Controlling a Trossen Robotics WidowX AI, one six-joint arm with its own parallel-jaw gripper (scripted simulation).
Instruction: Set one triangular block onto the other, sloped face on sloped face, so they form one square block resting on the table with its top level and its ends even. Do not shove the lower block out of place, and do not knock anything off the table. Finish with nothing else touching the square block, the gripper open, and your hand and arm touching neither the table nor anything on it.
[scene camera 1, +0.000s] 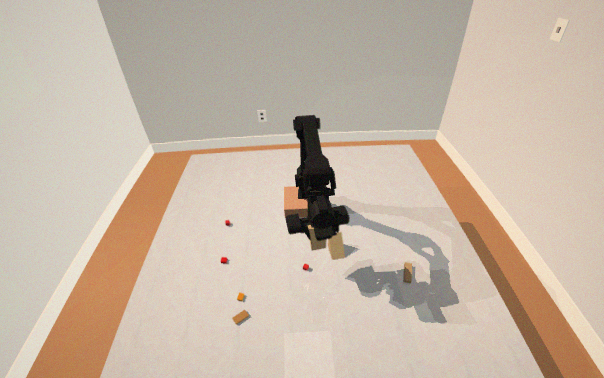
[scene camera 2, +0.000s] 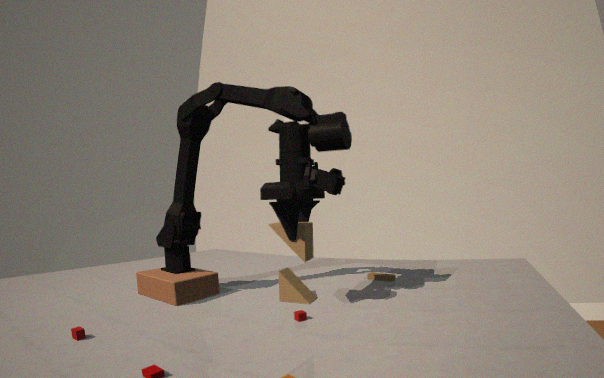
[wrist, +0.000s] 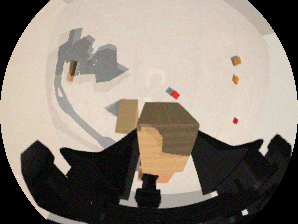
Scene:
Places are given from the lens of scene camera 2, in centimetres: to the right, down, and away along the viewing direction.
my gripper (scene camera 2: 297, 239): -1, 9, 64
tan triangular block (scene camera 2: 303, 245): 0, 10, 61

